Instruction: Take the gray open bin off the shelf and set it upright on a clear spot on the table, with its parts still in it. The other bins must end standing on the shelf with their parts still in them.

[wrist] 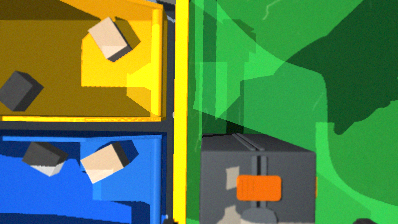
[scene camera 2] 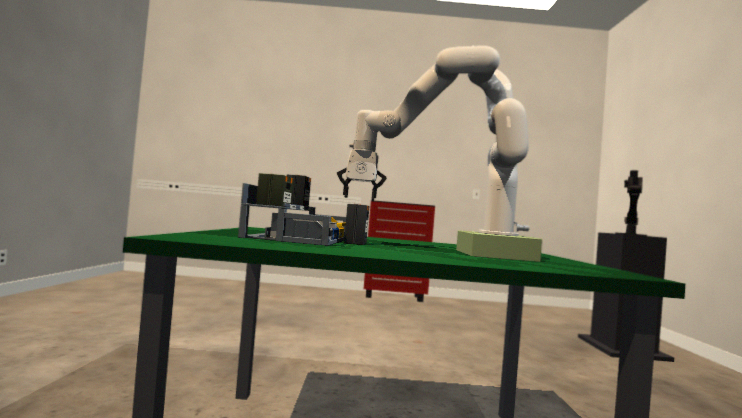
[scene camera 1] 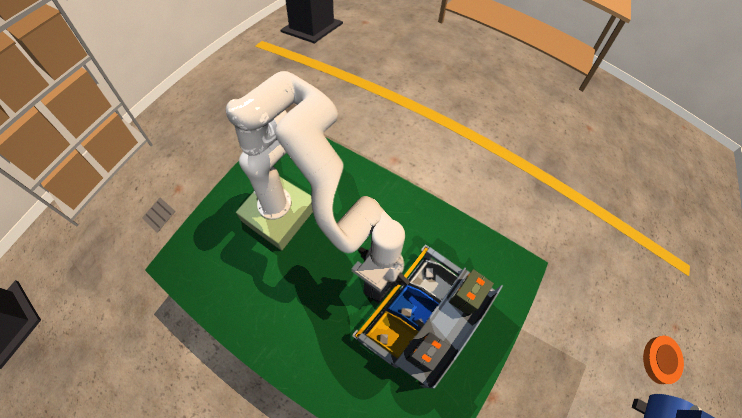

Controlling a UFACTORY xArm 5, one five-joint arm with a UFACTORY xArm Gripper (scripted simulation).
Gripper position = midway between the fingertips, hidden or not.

Observation:
In view: my gripper [scene camera 2: 359, 199], a blue open bin [scene camera 1: 422, 305] and a gray open bin [scene camera 1: 437, 287].
The blue open bin shows as well in the wrist view [wrist: 129, 188]. The gray open bin is seen too in scene camera 2 [scene camera 2: 294, 227]. The wrist view misses the gray open bin: it is out of frame.

